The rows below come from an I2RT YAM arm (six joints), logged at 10 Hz.
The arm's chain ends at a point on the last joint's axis. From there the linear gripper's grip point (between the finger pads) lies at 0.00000 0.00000 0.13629 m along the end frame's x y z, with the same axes.
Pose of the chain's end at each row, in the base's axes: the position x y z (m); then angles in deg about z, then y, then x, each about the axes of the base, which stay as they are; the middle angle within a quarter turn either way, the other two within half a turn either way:
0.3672, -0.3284, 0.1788, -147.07, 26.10, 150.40
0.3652, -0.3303, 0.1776, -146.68, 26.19, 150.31
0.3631, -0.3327, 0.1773, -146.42, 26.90, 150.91
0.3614, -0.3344, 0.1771, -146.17, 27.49, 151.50
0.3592, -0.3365, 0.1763, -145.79, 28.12, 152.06
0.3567, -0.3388, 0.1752, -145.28, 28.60, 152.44
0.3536, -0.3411, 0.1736, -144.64, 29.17, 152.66
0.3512, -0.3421, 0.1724, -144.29, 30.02, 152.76
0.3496, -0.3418, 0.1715, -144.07, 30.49, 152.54
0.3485, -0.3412, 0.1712, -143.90, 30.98, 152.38
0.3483, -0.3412, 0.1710, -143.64, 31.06, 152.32
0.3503, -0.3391, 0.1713, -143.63, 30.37, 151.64
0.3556, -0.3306, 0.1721, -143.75, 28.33, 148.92
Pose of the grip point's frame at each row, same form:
0.4272, -0.3889, 0.0724, -147.07, 26.10, 150.40
0.4254, -0.3909, 0.0714, -146.68, 26.19, 150.31
0.4248, -0.3918, 0.0711, -146.42, 26.90, 150.91
0.4243, -0.3921, 0.0708, -146.17, 27.49, 151.50
0.4234, -0.3928, 0.0701, -145.79, 28.12, 152.06
0.4219, -0.3942, 0.0691, -145.28, 28.60, 152.44
0.4200, -0.3958, 0.0679, -144.64, 29.17, 152.66
0.4194, -0.3961, 0.0675, -144.29, 30.02, 152.76
0.4188, -0.3960, 0.0673, -144.07, 30.49, 152.54
0.4187, -0.3954, 0.0677, -143.90, 30.98, 152.38
0.4186, -0.3954, 0.0676, -143.64, 31.06, 152.32
0.4192, -0.3950, 0.0678, -143.63, 30.37, 151.64
0.4203, -0.3925, 0.0694, -143.75, 28.33, 148.92

